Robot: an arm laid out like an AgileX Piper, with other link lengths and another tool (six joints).
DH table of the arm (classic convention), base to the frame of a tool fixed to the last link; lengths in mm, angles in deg. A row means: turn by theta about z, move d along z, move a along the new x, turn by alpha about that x. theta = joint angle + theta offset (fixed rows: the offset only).
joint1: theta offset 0  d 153.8  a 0  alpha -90
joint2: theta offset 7.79  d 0  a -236.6  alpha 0
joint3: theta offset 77.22  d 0  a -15.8  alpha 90
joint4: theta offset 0  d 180.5  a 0  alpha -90
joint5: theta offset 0  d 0  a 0  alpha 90
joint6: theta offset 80.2  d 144.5  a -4  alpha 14.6
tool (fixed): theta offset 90  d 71.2  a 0  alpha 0
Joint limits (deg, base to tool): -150..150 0..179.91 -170..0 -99.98..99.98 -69.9..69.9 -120..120
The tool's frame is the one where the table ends.
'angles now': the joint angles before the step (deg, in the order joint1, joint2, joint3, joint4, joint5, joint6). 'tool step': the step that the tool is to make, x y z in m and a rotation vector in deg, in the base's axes. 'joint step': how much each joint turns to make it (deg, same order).
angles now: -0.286 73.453 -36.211 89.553 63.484 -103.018
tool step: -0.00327 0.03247 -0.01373 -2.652 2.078 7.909
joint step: 10.141 7.450 -5.558 -1.087 -3.209 0.515
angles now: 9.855 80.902 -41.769 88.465 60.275 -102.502
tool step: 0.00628 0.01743 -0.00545 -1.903 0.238 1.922
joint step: 5.444 3.896 -4.355 -0.286 -3.896 1.433
